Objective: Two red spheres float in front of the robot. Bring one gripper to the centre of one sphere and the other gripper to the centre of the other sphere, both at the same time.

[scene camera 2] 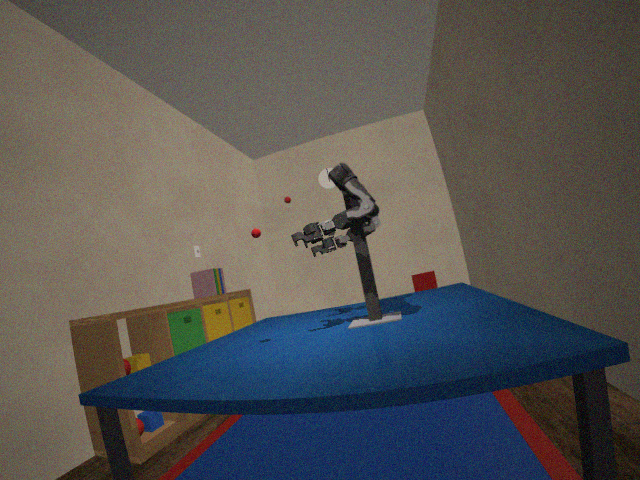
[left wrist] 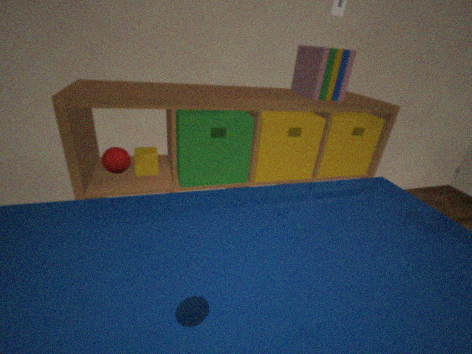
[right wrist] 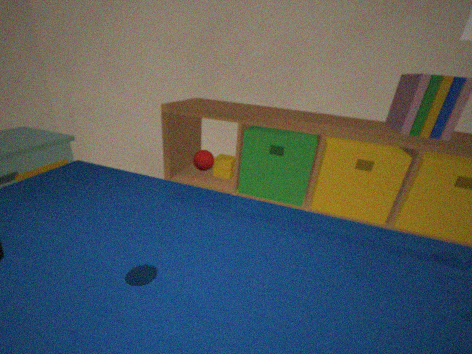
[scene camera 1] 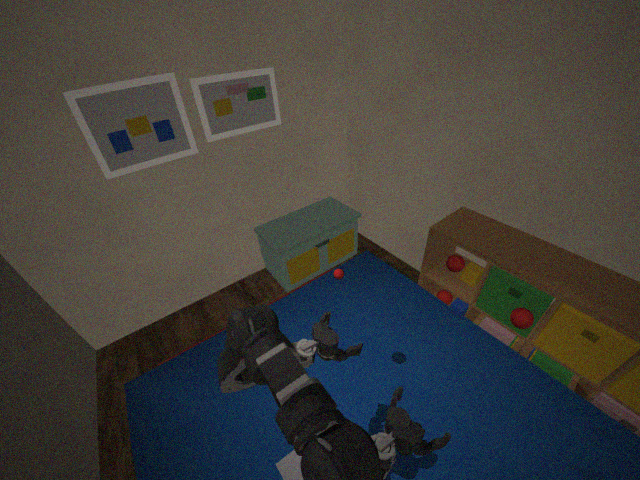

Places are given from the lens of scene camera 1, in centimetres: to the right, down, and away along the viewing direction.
my left gripper point(scene camera 1: 344, 332): 8, 30, 83
my right gripper point(scene camera 1: 423, 413): 27, 46, 64
pedestal point(scene camera 1: 282, 369): -6, 22, 43
